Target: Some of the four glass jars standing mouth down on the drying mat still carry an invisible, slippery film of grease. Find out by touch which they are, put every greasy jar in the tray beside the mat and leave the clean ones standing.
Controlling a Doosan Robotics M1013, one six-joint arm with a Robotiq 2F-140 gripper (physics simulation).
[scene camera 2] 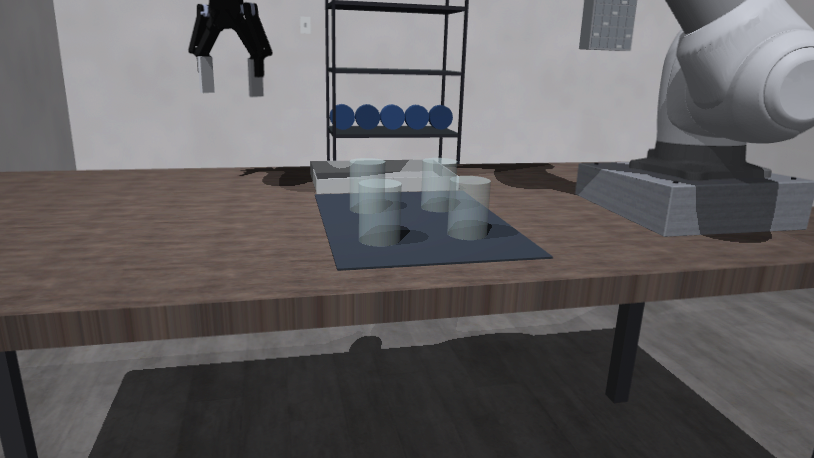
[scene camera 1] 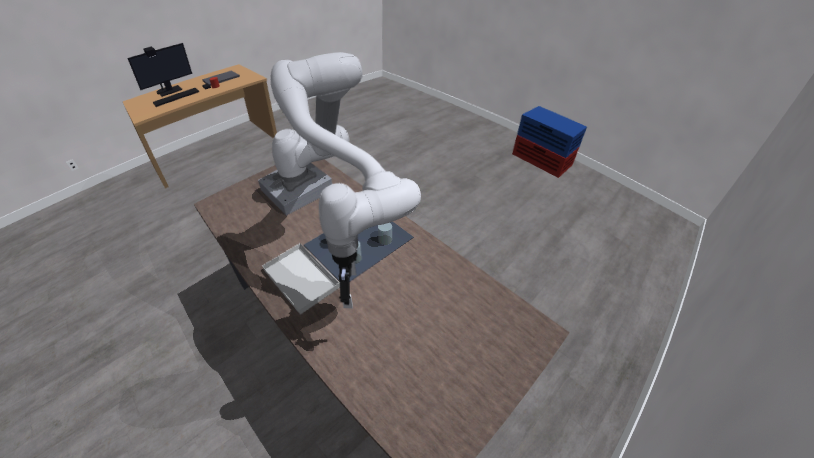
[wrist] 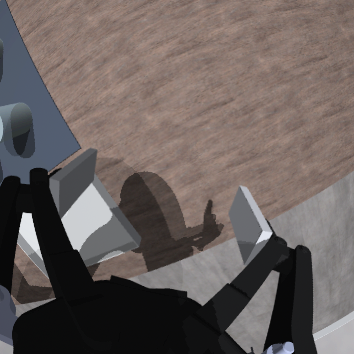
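Pixels of known places: gripper, between the fingertips: (scene camera 2: 231,94) (scene camera 1: 350,290) (wrist: 164,182); arm's base, origin of its link: (scene camera 2: 696,171) (scene camera 1: 294,177).
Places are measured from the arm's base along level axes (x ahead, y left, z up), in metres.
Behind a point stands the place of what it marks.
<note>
Glass jars stand mouth down on the dark blue mat (scene camera 1: 401,236) @(y 0.132, x 0.670, z -0.075 m) (scene camera 2: 432,254) @(y 0.143, x 0.573, z -0.075 m) (wrist: 45,110) @(y -0.141, x 0.675, z -0.076 m): a front left jar (scene camera 2: 379,213) @(y 0.094, x 0.640, z -0.025 m), a front right jar (scene camera 2: 469,207) @(y 0.091, x 0.499, z -0.023 m), a back left jar (scene camera 2: 364,170) @(y -0.082, x 0.626, z 0.003 m) and a back right jar (scene camera 2: 437,185) @(y -0.071, x 0.496, z -0.026 m). One jar (scene camera 1: 384,234) @(y 0.039, x 0.653, z -0.008 m) shows beside the arm in scene camera 1; the arm hides others. A jar (wrist: 20,130) @(y -0.142, x 0.624, z -0.044 m) shows at the wrist view's left edge. The white tray (scene camera 1: 296,273) @(y -0.345, x 0.500, z -0.077 m) (scene camera 2: 333,185) @(y -0.252, x 0.655, z -0.062 m) (wrist: 90,215) @(y -0.359, x 0.618, z -0.077 m) holds no jar in scene camera 1. My gripper (scene camera 1: 346,301) @(y -0.315, x 0.844, z 0.112 m) (scene camera 2: 232,92) @(y -0.315, x 0.844, z 0.112 m) (wrist: 164,182) @(y -0.315, x 0.844, z 0.112 m) is open and empty, high above the table and away from the jars. Grease is not visible.
The arm's base block (scene camera 1: 293,203) @(y -0.115, x 0.153, z -0.028 m) (scene camera 2: 626,199) @(y 0.014, x 0.159, z -0.044 m) stands on the wooden table (scene camera 1: 444,341) @(y -0.151, x 1.152, z -0.079 m) (scene camera 2: 170,227) @(y -0.069, x 0.945, z -0.078 m) (wrist: 200,75) @(y -0.252, x 0.935, z -0.079 m). A desk (scene camera 1: 199,102) and stacked crates (scene camera 1: 549,139) stand on the floor away from the table. A shelf rack (scene camera 2: 392,133) stands behind the table.
</note>
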